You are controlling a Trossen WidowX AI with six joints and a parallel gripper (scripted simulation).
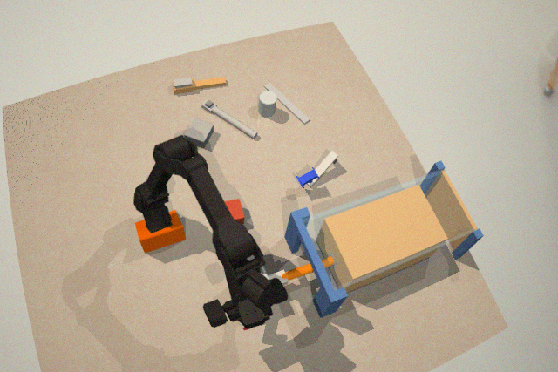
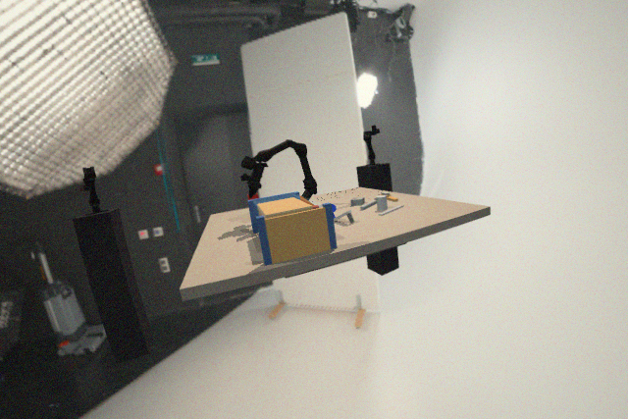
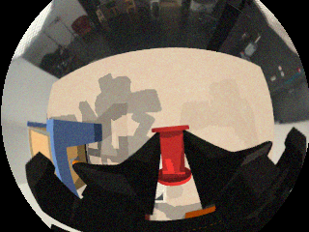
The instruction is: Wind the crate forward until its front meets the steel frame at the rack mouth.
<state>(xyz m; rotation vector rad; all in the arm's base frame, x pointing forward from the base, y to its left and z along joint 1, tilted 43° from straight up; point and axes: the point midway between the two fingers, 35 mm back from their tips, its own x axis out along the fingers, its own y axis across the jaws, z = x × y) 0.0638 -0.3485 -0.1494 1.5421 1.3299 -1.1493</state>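
Now: the red-knobbed winch handle 50 mm to the left of my gripper tip, 40 mm below it and 30 mm ahead of it. From my gripper tip the other things lie so: hand winch (110 mm below, 90 mm to the left, 50 mm ahead); blue steel frame (220 mm ahead, 80 mm to the left, 40 mm below); red knob (20 mm to the left, 10 mm below).
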